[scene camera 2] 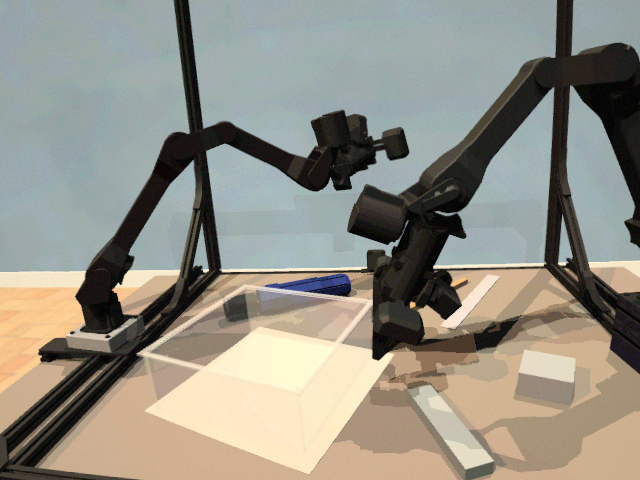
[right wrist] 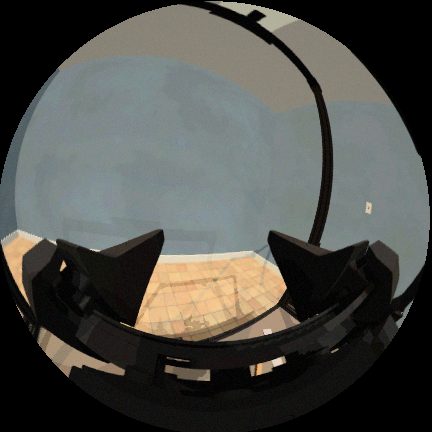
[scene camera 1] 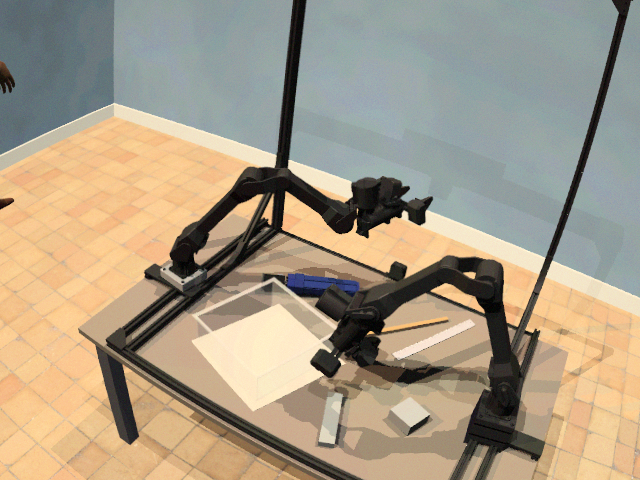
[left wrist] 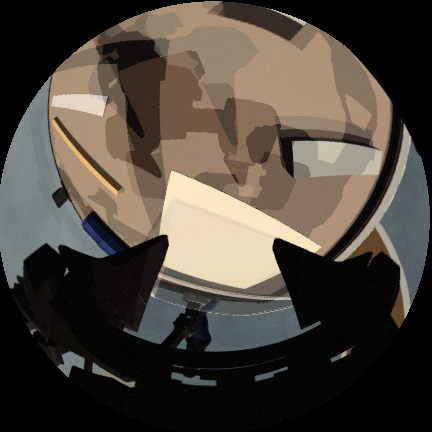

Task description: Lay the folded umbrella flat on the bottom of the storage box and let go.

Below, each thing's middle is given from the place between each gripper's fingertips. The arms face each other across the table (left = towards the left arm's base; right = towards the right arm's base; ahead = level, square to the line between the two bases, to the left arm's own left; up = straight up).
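Counting from my left hand, I find the clear storage box (scene camera 2: 272, 365) 20 mm ahead, 160 mm to the right and 20 mm below. The grey ruler (scene camera 2: 478, 293), from that same left hand, sits 300 mm behind and 190 mm to the left, and it is 60 mm below. Going by its middle, the ruler is nearer to my left hand than to my right hand.
From my right hand I get the box 470 mm ahead, 160 mm to the right and 280 mm below. The ruler is 150 mm ahead of my right hand and 190 mm to the left of it, and 330 mm below it. Going by its middle, the box is nearer to my left hand than to my right hand.
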